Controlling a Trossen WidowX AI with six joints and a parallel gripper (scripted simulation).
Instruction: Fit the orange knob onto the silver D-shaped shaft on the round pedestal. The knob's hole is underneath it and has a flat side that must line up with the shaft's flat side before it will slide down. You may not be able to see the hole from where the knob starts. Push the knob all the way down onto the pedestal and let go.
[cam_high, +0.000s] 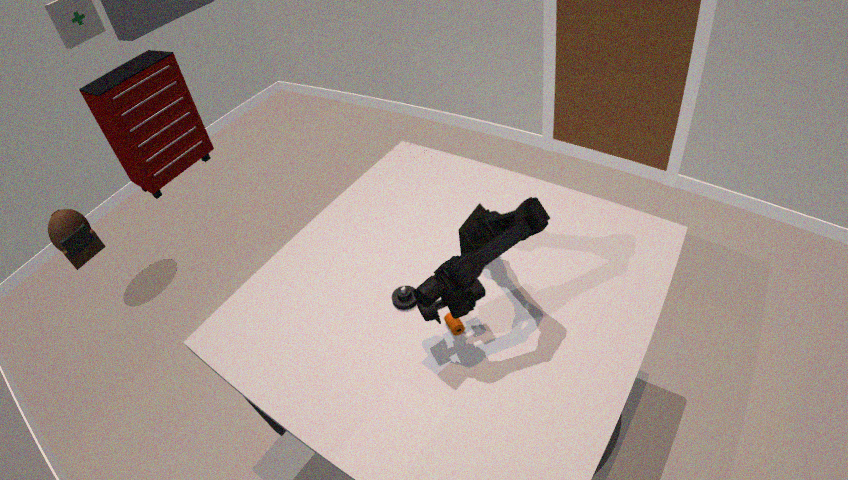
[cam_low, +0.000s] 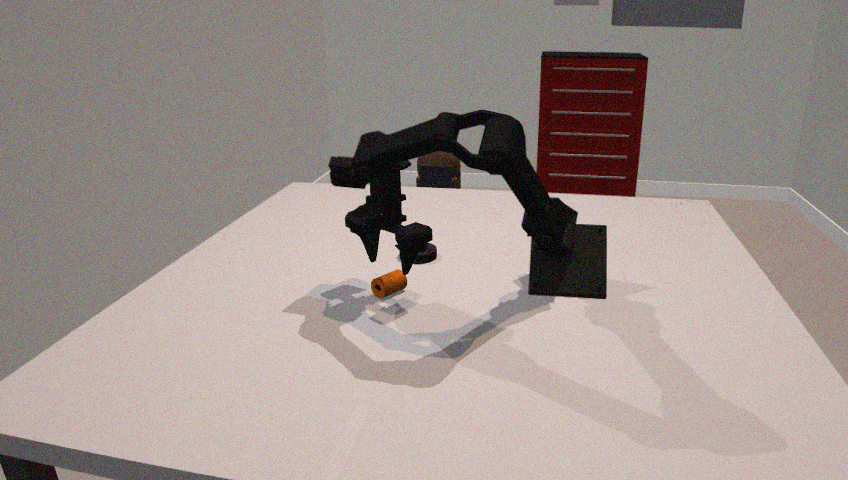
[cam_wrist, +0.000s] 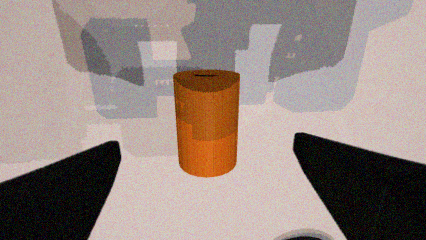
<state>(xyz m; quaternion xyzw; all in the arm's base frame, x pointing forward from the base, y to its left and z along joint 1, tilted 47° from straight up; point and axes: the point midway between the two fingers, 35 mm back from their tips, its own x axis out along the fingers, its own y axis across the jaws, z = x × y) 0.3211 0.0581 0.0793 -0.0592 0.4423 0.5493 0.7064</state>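
My gripper tip is now 1 cm past the orange knob, 1 cm to the left of it and 3 cm above it. From my gripper tip the other things lie so: round black pedestal 2 cm behind, 19 cm to the right, 2 cm below.
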